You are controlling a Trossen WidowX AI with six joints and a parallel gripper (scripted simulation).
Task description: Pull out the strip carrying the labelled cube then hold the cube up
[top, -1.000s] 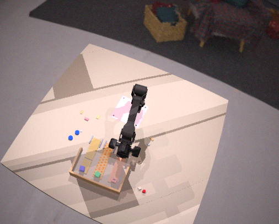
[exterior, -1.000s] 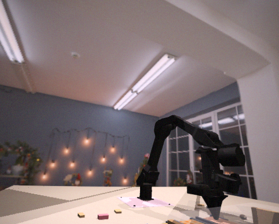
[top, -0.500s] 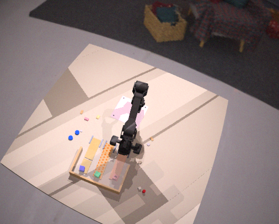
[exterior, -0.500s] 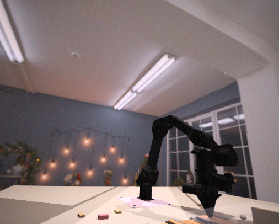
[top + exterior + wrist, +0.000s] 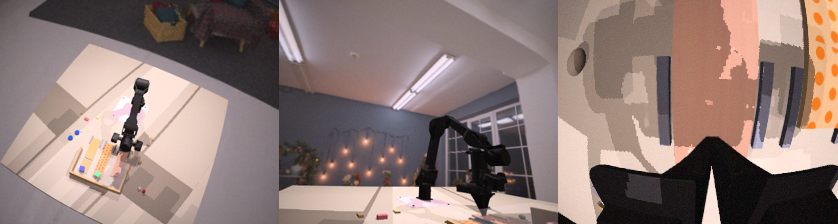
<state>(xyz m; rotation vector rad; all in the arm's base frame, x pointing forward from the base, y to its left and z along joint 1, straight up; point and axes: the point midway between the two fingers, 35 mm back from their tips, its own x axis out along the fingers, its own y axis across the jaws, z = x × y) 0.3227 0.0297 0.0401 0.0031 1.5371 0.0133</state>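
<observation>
Right now my gripper tip is 90 mm short of the salmon strip. The rest, counted from my gripper tip: pink labelled cube 200 mm ahead, 10 mm to the left, 10 mm above; then grey pebble 110 mm to the left, 60 mm ahead; then white bit 230 mm ahead, 170 mm to the left.
</observation>
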